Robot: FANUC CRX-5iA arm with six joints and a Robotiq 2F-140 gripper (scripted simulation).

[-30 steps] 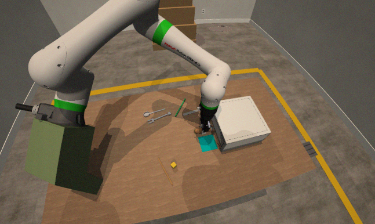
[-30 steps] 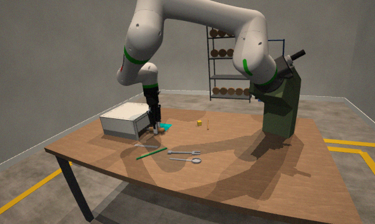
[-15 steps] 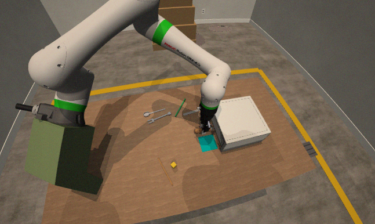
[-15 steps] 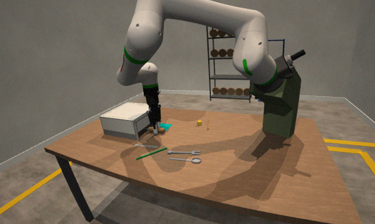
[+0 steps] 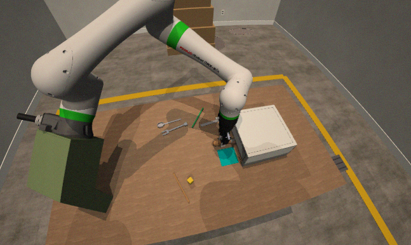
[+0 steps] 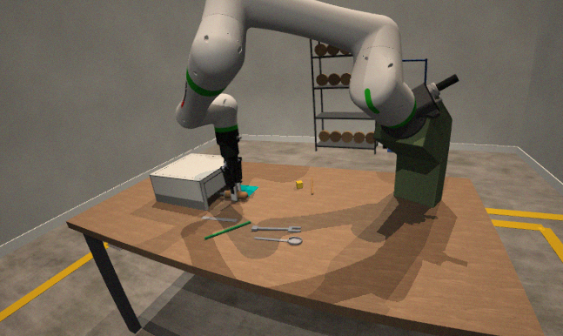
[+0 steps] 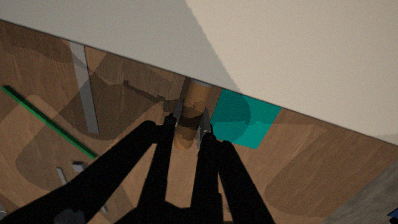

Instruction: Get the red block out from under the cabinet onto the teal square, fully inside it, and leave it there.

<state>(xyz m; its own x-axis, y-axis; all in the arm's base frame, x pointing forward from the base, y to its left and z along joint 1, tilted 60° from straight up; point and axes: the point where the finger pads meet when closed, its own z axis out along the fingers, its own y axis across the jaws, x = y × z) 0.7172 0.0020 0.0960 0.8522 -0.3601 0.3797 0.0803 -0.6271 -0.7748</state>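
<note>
The teal square is 20 mm ahead of my hand, 80 mm to the right of it and 40 mm below it. Round my hand: red block 200 mm ahead, 20 mm to the right, 20 mm below; then flat grey bar 30 mm behind, 160 mm to the left, 40 mm below; then green rod 120 mm behind, 210 mm to the left, 30 mm below.
</note>
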